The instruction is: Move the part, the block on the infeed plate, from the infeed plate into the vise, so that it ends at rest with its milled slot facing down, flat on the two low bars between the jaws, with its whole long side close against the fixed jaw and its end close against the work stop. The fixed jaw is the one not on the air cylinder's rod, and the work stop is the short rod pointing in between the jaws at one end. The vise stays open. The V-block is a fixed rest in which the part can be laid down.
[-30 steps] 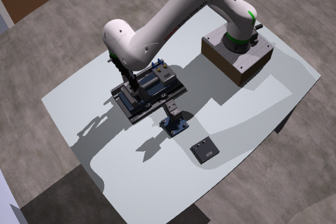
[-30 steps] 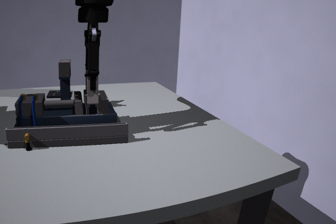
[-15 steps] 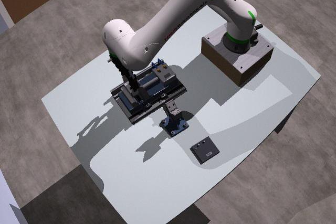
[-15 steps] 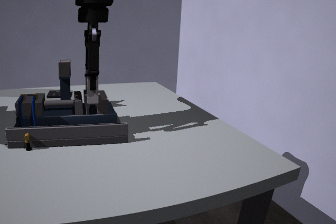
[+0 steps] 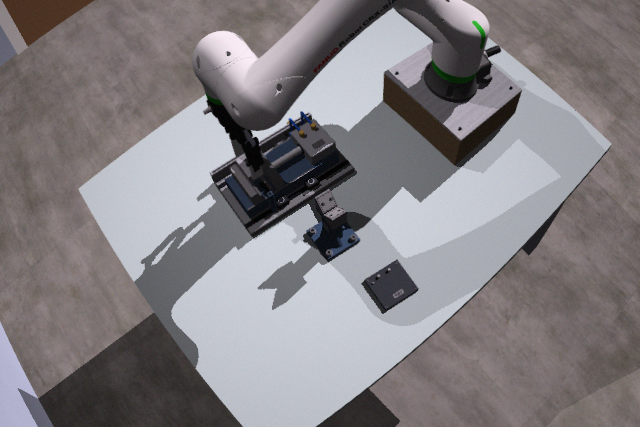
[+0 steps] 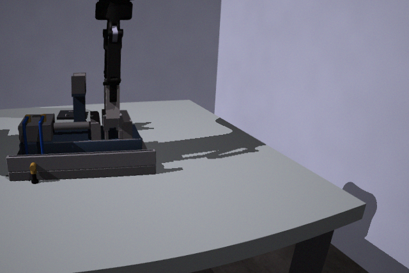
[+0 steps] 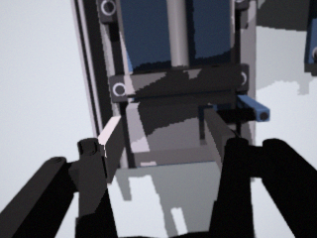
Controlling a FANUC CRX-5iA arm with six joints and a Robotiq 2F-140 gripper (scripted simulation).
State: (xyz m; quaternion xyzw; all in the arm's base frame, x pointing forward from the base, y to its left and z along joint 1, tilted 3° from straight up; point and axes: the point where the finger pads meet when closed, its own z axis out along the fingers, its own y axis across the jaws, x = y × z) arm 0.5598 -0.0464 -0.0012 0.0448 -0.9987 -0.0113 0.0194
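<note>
Now: the part 50 mm below my hand. Round my hand: moving jaw: 60 mm below, 40 mm behind, 20 mm to the left; then fixed jaw: 60 mm below, 30 mm ahead, 20 mm to the left; then black work stop: 70 mm to the left, 50 mm below, 10 mm behind.
</note>
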